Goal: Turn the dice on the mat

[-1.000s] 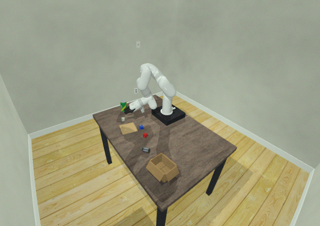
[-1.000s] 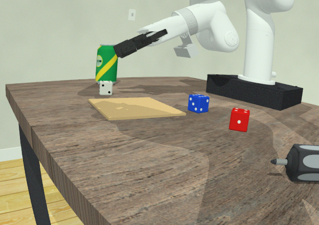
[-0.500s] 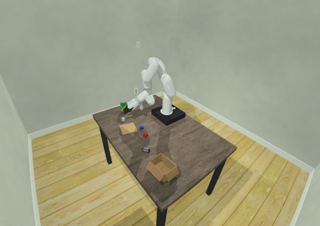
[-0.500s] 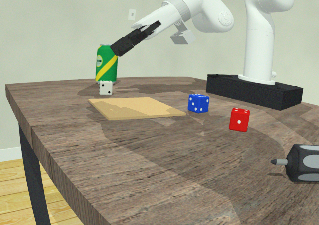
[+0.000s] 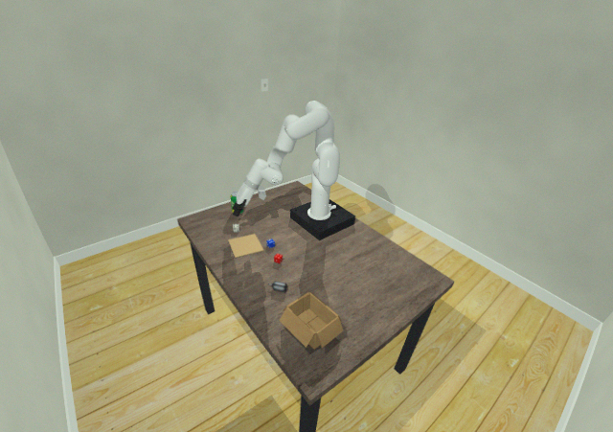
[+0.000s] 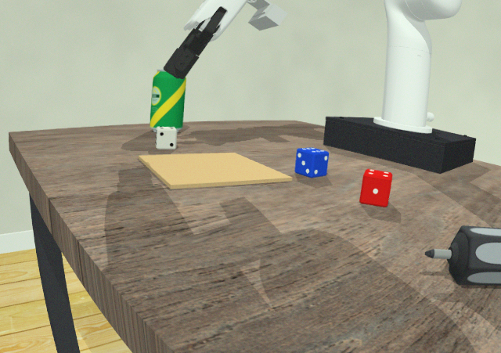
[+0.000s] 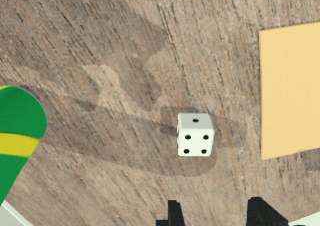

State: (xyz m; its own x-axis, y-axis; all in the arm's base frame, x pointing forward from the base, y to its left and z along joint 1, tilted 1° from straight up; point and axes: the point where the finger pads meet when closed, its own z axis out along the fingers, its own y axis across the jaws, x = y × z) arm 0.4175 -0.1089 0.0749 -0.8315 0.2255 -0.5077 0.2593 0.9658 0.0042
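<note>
Now: the white die 110 mm below my hand and 10 mm ahead of it. Also, from my hand: blue die (190 mm to the left, 110 mm below, 100 mm behind); then green can (170 mm to the right, 60 mm below, 50 mm behind); then tan mat (130 mm to the left, 130 mm below, 10 mm ahead).
</note>
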